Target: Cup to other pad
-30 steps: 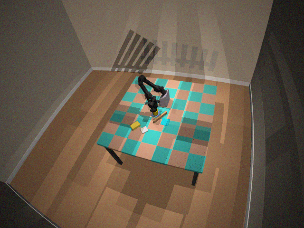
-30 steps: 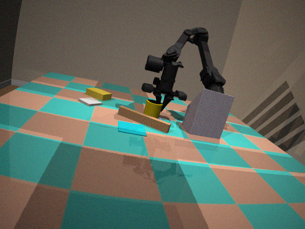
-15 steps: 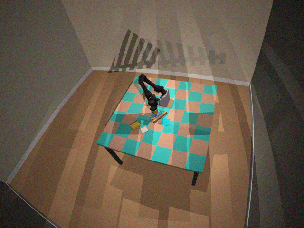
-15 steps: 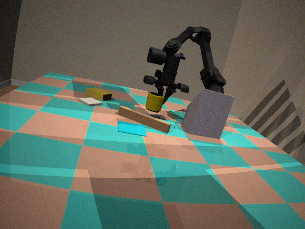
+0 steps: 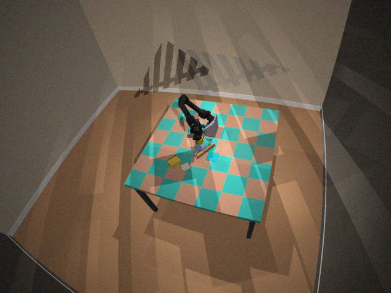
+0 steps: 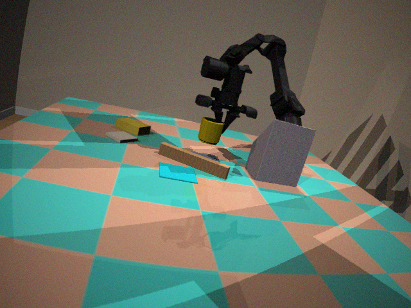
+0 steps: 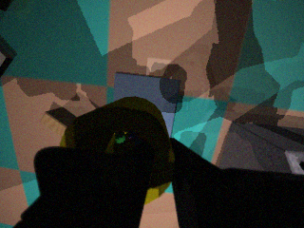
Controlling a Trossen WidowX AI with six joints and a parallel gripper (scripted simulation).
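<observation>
Right now the cyan pad is 140 mm ahead of my gripper tip, 140 mm to the left of it and 100 mm below it. Also, from my gripper tip: blue pad 30 mm ahead, 10 mm to the right, 100 mm below; then yellow cup 20 mm ahead; then wooden bar 80 mm ahead, 70 mm to the left, 90 mm below.
</observation>
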